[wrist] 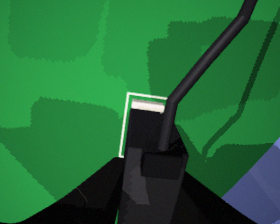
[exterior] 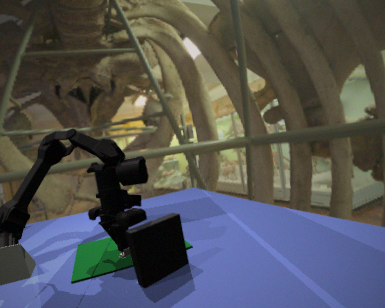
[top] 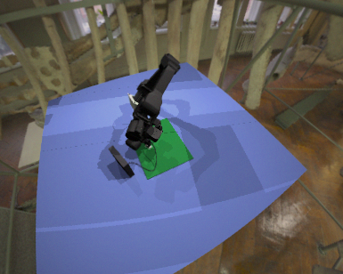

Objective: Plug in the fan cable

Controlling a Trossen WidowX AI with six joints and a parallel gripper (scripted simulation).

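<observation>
My gripper tip is now 1 cm short of the white four-pin header and 3 cm above it. From my gripper tip the other things lie so: green board 2 cm ahead, 6 cm to the left, 5 cm below; fan plug 1 cm ahead, 1 cm above; black cable 3 cm ahead, 1 cm to the left, 2 cm above.
</observation>
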